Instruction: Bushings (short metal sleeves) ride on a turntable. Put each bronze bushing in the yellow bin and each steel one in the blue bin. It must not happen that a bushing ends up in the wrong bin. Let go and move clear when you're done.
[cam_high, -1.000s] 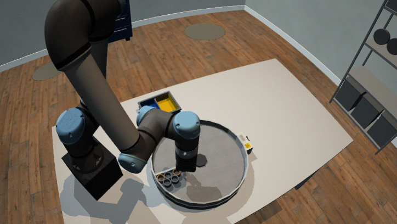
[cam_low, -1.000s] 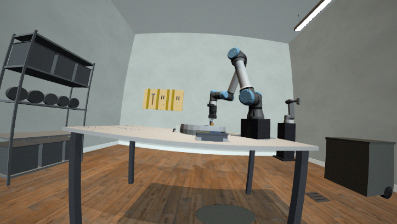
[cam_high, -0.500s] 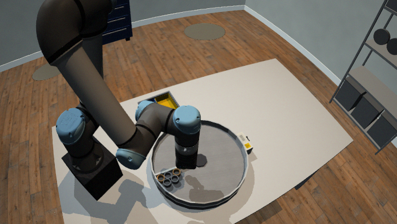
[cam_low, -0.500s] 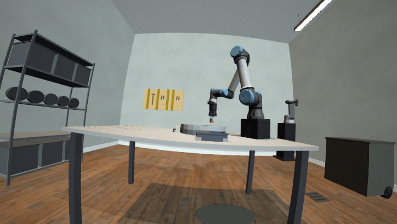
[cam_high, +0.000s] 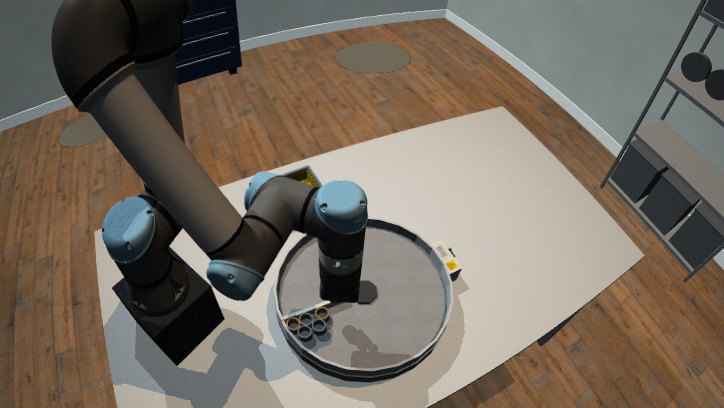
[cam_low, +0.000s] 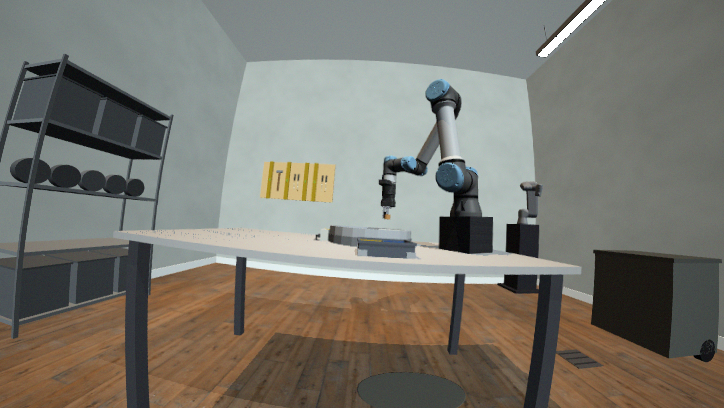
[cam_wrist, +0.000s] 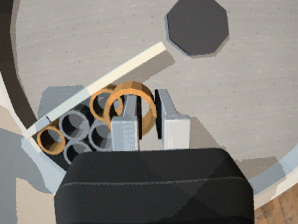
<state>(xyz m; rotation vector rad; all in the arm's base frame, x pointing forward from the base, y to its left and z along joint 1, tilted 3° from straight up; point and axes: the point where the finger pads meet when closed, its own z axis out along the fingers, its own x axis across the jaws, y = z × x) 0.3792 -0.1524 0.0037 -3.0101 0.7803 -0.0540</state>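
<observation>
Now: hand 400 mm to the right of the bin, 130 mm above it and 30 mm short of it. Also, from my hand: round grey turntable: 100 mm below, 80 mm ahead, 30 mm to the left.
</observation>
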